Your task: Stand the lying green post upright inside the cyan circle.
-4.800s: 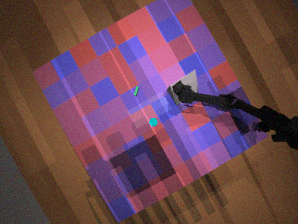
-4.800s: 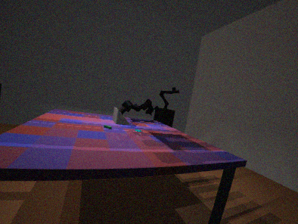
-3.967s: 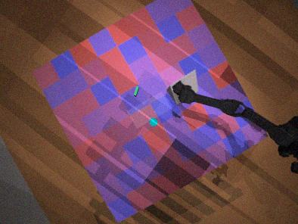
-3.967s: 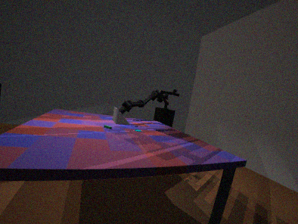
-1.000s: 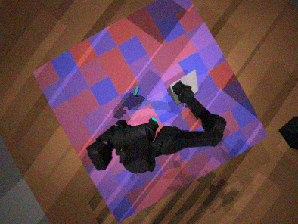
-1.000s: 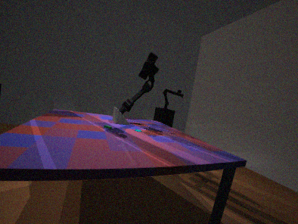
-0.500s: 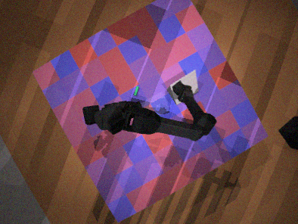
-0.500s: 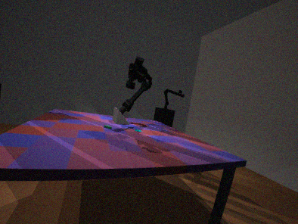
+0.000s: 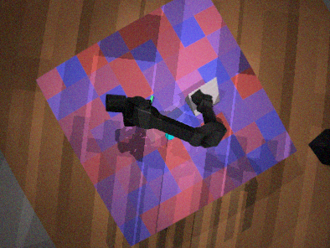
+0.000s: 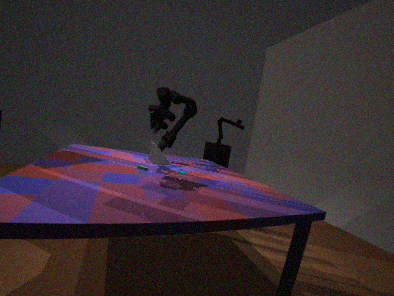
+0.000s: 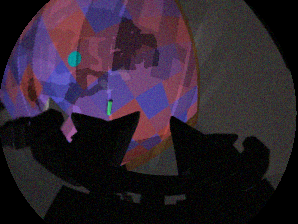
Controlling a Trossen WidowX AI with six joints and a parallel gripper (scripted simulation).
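My gripper tip is now 12 cm past the green post, 1 cm to the right of it and 22 cm above it.
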